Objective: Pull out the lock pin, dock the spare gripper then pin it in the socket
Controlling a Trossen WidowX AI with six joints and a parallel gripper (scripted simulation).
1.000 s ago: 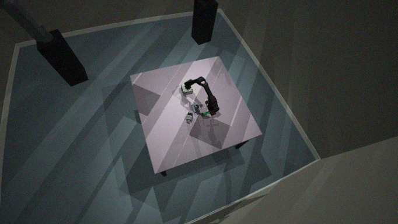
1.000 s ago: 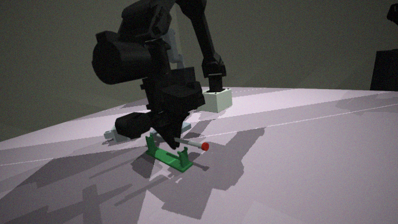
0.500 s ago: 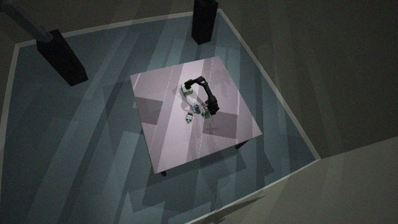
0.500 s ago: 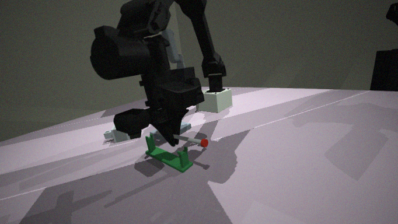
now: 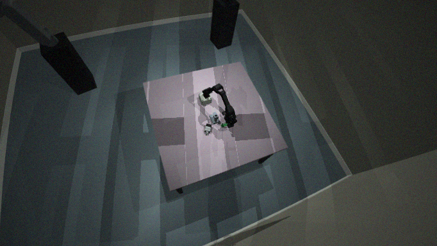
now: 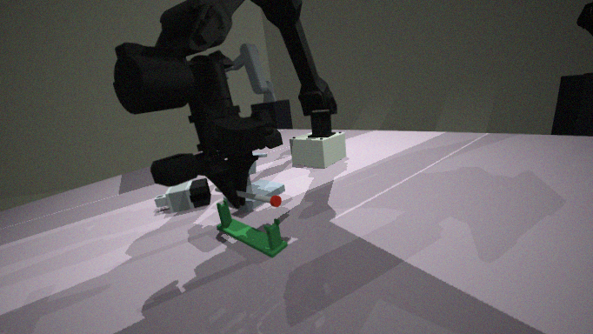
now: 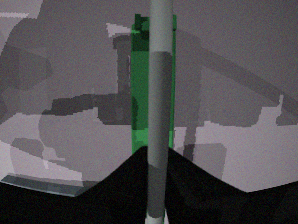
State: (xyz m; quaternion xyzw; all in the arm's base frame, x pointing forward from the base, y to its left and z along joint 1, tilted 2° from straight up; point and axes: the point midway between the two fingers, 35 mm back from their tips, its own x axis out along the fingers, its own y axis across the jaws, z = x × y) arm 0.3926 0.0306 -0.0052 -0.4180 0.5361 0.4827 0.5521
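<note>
Right now the green cradle is 10 mm to the left of my gripper tip and 30 mm below it. From my gripper tip the other things lie so: spare gripper 40 mm behind, 220 mm to the right, 30 mm below; then grey mount 110 mm behind, 80 mm to the right.
</note>
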